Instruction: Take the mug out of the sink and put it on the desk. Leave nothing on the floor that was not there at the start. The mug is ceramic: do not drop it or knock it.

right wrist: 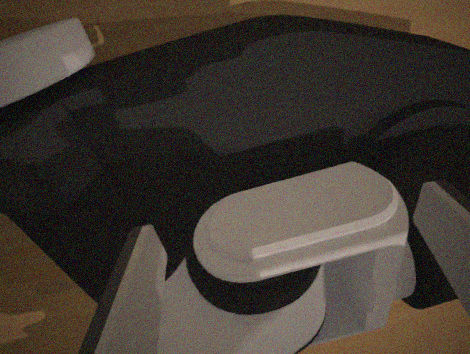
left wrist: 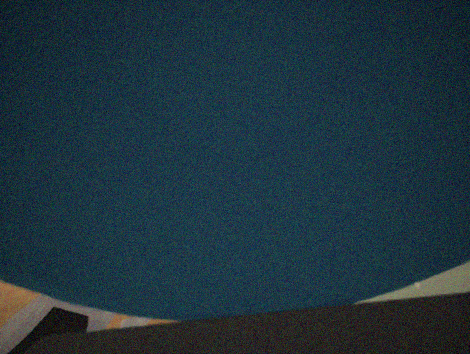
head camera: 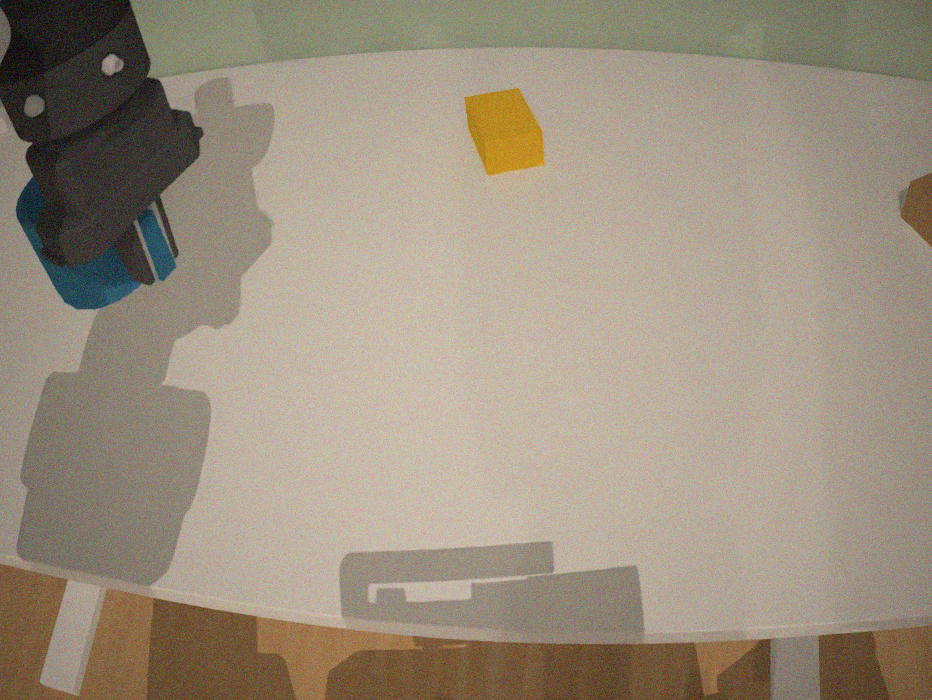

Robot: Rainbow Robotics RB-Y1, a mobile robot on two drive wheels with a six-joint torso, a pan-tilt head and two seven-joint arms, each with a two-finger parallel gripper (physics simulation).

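Frame: origin at the robot's base, x back, y right, z up, level; centimetres.
Seen in the pictures: left gripper, between the fingertips: (left wrist: 241, 201) (head camera: 156, 267); right gripper, between the fingertips: (right wrist: 286, 221).
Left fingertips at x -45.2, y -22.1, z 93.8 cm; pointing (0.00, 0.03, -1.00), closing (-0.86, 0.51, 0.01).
A point is followed by its place in that frame.
The blue mug (head camera: 90, 286) @(x -44.1, y -27.0, z 94.0 cm) (left wrist: 225, 150) @(x -45.9, y -24.5, z 92.7 cm) shows at the left of the head view and fills most of the left wrist view. My left gripper (head camera: 161, 267) @(x -45.2, y -22.1, z 93.8 cm) is shut on its handle, a blue strip between the two dark fingers. The mug appears in front of the left part of the white desk (head camera: 527, 376) @(x -51.5, y 0.7, z 72.1 cm), with the arm's shadow beside it; its exact height over the top cannot be told. Much of the mug is hidden by the gripper. My right gripper (right wrist: 286, 221) @(x 25.0, y 21.6, z 40.2 cm) is open, its fingers wide apart, with the robot's own pale and black body parts behind them. The sink does not show.
A yellow block (head camera: 504, 131) @(x -79.2, y 0.8, z 76.6 cm) lies on the desk toward the far edge. A brown object (head camera: 919, 207) @(x -66.7, y 44.1, z 75.1 cm) is cut off at the right picture edge. The desk's near edge and pale legs (head camera: 71, 636) (head camera: 794, 666) show above the wooden floor (head camera: 203, 655) @(x -53.4, y -55.6, z 0.1 cm). A green surface (head camera: 527, 22) @(x -107.1, y 5.5, z 75.0 cm) lies beyond the far edge.
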